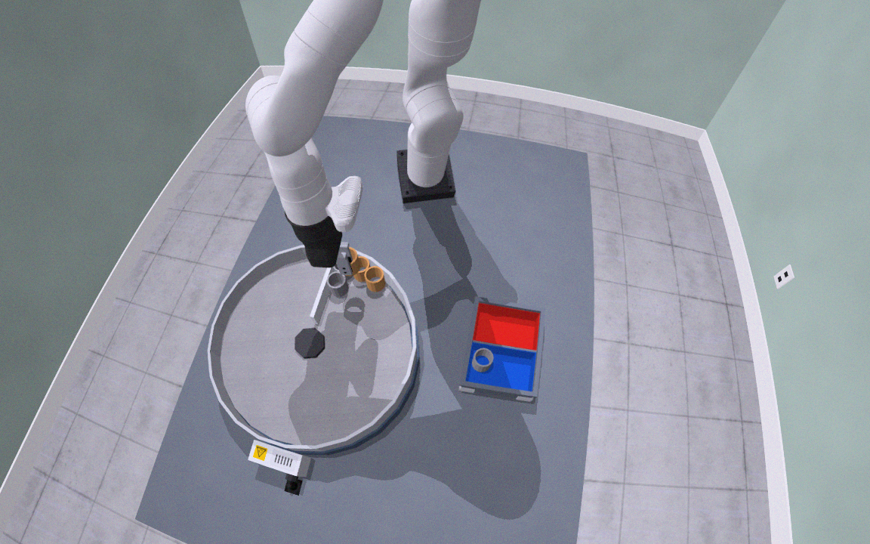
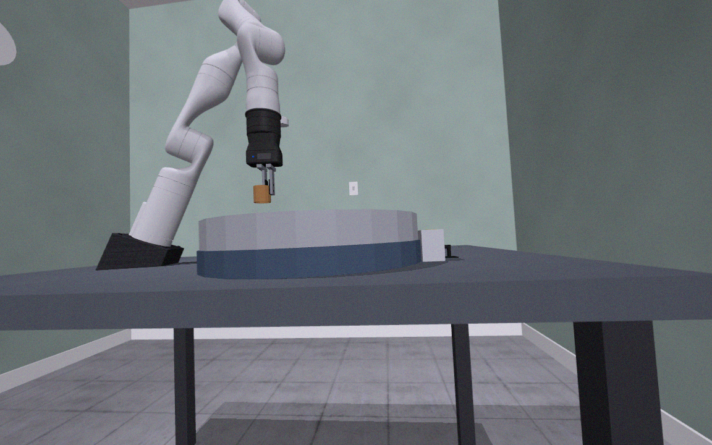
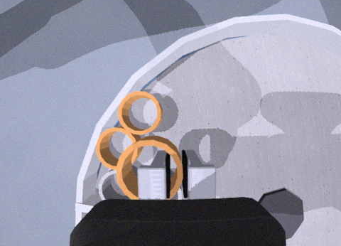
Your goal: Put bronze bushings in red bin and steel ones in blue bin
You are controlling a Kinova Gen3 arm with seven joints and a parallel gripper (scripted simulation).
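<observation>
The grey tray is 31 cm to the left of my hand, 15 cm below it and 2 cm ahead of it. Round my hand: turntable 13 cm ahead, 12 cm below, 5 cm to the right.
</observation>
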